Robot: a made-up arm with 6 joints.
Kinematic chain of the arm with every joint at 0, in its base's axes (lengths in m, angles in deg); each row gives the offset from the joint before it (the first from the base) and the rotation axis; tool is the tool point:
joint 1: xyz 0 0 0.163 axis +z
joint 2: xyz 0 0 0 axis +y
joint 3: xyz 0 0 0.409 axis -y
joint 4: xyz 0 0 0 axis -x
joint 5: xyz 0.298 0 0 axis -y
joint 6: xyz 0 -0.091 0 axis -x
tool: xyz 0 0 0
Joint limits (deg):
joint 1: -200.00..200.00
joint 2: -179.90..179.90
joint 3: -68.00..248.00
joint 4: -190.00..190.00
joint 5: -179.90..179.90
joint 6: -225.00..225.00
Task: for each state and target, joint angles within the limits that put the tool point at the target. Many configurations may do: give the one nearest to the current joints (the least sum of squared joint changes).
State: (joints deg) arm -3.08 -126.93 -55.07 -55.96 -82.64 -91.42
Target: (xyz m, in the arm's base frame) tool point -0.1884 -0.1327 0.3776
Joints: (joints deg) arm 19.18 -93.75 -29.11 -45.81 -82.64 -91.42
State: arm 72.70 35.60 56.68 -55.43 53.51 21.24
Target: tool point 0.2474 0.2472 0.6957
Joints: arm 54.07 9.47 48.04 -52.60 53.51 21.24
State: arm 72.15 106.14 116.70 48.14 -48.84 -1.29
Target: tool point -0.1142 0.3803 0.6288
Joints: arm 113.23 67.28 139.21 60.31 -48.84 -1.29
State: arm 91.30 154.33 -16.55 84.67 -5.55 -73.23
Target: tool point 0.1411 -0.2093 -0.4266
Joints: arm 119.46 179.79 18.71 77.35 -5.55 -73.23
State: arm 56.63 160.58 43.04 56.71 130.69 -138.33
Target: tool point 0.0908 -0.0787 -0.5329
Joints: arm 101.91 179.76 60.57 37.07 130.69 -138.33
